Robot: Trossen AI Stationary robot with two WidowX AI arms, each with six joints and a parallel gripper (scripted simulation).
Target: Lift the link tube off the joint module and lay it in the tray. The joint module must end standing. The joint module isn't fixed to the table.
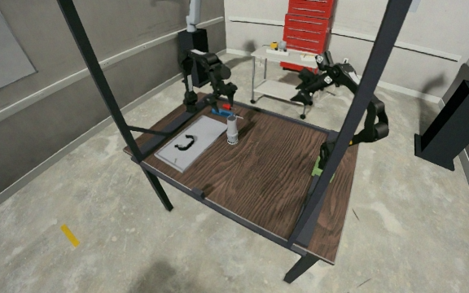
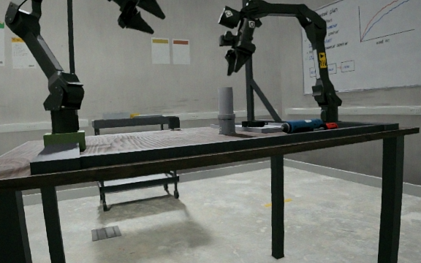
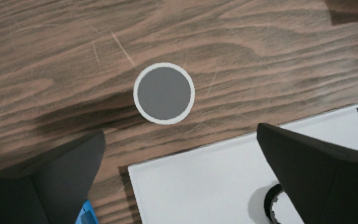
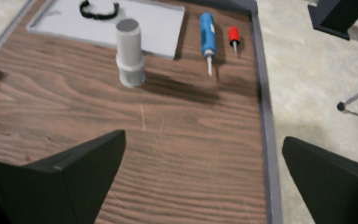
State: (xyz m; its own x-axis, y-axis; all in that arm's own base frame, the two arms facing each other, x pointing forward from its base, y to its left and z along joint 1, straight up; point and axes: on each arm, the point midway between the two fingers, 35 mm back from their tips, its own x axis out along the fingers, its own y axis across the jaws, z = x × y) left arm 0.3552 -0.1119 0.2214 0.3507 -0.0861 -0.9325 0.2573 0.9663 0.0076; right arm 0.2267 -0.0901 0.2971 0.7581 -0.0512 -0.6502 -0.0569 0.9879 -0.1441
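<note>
The link tube is 10 mm ahead of my left hand, 40 mm to the right of it and 130 mm below it. The rest, counted from my left hand: red screwdriver 250 mm ahead, 170 mm to the left, 230 mm below; then joint module 10 mm ahead, 40 mm to the right, 210 mm below; then grey tray 120 mm behind, 150 mm to the left, 230 mm below.
</note>
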